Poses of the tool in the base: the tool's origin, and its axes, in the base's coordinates. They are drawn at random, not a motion.
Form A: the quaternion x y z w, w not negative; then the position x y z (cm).
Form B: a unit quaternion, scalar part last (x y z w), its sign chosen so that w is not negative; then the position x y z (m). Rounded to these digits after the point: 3 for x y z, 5 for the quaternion.
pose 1, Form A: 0.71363 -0.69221 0.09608 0.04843 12.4 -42.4 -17.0
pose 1, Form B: 0.71363 -0.69221 0.09608 0.04843 0.124 -0.424 -0.170
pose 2, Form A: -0.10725 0.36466 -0.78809 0.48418 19.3 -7.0 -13.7
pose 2, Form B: -0.10725 0.36466 -0.78809 0.48418 0.193 -0.070 -0.137
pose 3, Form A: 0.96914 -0.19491 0.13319 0.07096 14.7 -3.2 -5.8
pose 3, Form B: 0.96914 -0.19491 0.13319 0.07096 0.147 -0.032 -0.058
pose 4, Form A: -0.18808 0.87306 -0.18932 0.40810 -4.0 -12.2 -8.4
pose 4, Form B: -0.18808 0.87306 -0.18932 0.40810 -0.040 -0.122 -0.084
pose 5, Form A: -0.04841 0.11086 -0.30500 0.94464 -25.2 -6.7 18.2
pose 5, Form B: -0.04841 0.11086 -0.30500 0.94464 -0.252 -0.067 0.182
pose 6, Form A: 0.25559 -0.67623 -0.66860 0.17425 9.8 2.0 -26.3
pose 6, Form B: 0.25559 -0.67623 -0.66860 0.17425 0.098 0.020 -0.263
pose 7, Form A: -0.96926 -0.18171 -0.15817 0.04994 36.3 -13.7 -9.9
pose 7, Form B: -0.96926 -0.18171 -0.15817 0.04994 0.363 -0.137 -0.099
